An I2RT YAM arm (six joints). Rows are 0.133 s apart.
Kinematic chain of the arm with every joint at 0, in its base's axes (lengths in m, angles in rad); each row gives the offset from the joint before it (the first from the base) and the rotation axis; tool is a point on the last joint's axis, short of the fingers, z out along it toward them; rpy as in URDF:
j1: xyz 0 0 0.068 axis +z
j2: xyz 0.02 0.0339 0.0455 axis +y
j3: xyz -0.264 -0.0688 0 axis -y
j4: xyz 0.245 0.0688 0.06 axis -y
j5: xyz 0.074 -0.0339 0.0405 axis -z
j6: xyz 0.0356 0 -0.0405 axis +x
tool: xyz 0 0 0 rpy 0 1.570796 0
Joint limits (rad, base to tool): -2.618..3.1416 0..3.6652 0..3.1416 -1.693..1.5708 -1.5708..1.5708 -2.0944..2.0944
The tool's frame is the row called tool.
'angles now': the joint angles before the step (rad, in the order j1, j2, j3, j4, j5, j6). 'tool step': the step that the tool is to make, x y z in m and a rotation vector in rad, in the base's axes. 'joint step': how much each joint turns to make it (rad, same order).
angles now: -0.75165, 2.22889, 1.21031, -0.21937, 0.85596, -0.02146
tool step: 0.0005, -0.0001, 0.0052, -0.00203, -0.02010, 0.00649
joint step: -0.00014, -0.01695, -0.00458, 0.00613, -0.01376, -0.00324
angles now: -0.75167, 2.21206, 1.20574, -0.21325, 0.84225, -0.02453
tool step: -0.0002, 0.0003, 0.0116, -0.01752, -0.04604, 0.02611
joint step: -0.00148, -0.04415, -0.02730, 0.04899, -0.02765, -0.02749
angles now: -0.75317, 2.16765, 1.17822, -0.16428, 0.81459, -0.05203
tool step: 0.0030, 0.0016, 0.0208, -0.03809, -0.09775, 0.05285
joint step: 0.00455, -0.07223, -0.03844, 0.08873, -0.05671, -0.03537
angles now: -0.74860, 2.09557, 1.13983, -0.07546, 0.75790, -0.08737
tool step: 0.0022, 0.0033, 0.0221, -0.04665, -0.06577, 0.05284
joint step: 0.00770, -0.07196, -0.03197, 0.06897, -0.03378, -0.04290
